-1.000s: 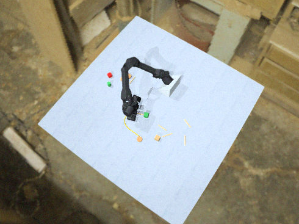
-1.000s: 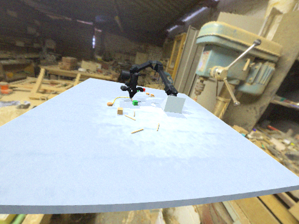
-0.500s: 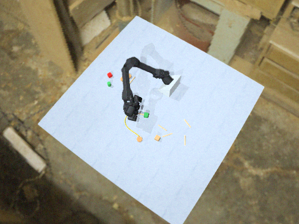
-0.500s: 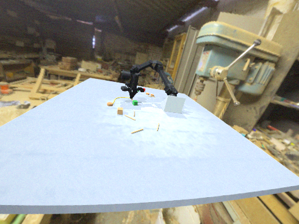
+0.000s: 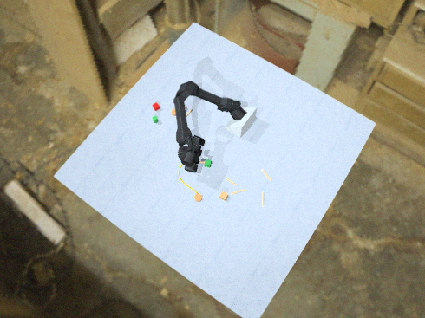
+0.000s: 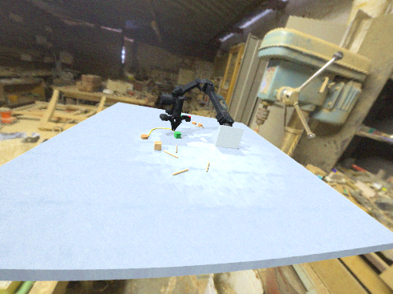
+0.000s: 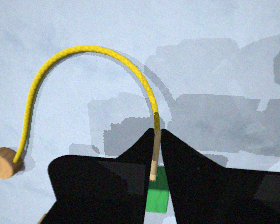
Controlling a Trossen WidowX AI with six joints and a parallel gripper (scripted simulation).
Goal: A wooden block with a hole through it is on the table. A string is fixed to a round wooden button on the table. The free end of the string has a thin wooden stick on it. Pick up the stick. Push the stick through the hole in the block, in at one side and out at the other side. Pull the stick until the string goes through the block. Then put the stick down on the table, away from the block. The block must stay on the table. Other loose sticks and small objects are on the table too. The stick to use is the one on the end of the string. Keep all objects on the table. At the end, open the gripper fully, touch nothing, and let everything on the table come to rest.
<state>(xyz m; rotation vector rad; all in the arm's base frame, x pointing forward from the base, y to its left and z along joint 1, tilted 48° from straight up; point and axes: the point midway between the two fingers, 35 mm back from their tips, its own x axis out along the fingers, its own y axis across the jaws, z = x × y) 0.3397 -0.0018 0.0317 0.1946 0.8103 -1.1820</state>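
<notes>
My gripper tip is 6 cm to the right of the green cube and 3 cm past it. Also, from my gripper tip: round wooden button (15 cm to the left, 14 cm ahead, 1 cm below); tan cube (24 cm to the left, 5 cm ahead); thin wooden stick (2 cm to the left, 1 cm behind).
</notes>
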